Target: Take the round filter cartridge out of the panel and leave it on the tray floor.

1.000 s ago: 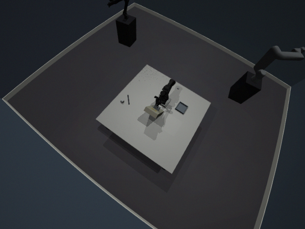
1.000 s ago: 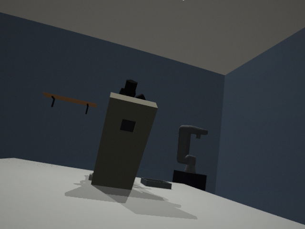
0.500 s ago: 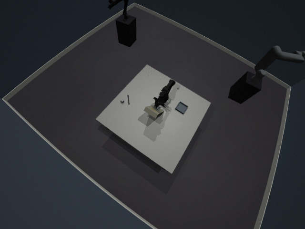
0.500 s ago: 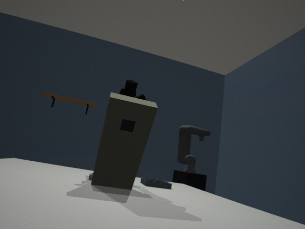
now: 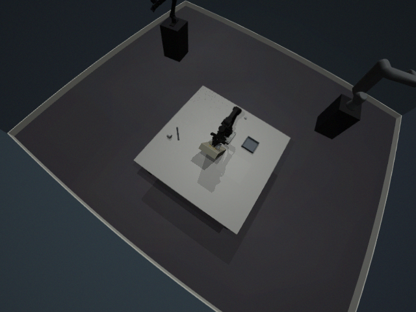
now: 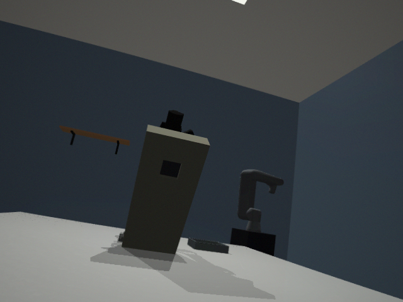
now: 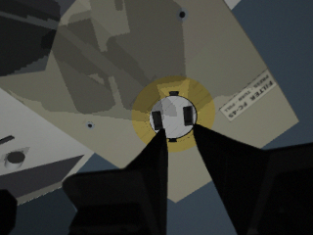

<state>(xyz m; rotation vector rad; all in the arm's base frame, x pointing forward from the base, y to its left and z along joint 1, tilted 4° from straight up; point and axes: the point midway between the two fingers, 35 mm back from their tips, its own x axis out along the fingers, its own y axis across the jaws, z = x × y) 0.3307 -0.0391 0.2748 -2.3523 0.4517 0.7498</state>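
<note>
Now: gripper tip 20 mm short of the round filter cartridge and 20 mm above it. Round my gripper tip: square tray (360 mm behind, 340 mm to the left, 290 mm below); small white piece (10 mm behind, 520 mm to the right, 280 mm below).
</note>
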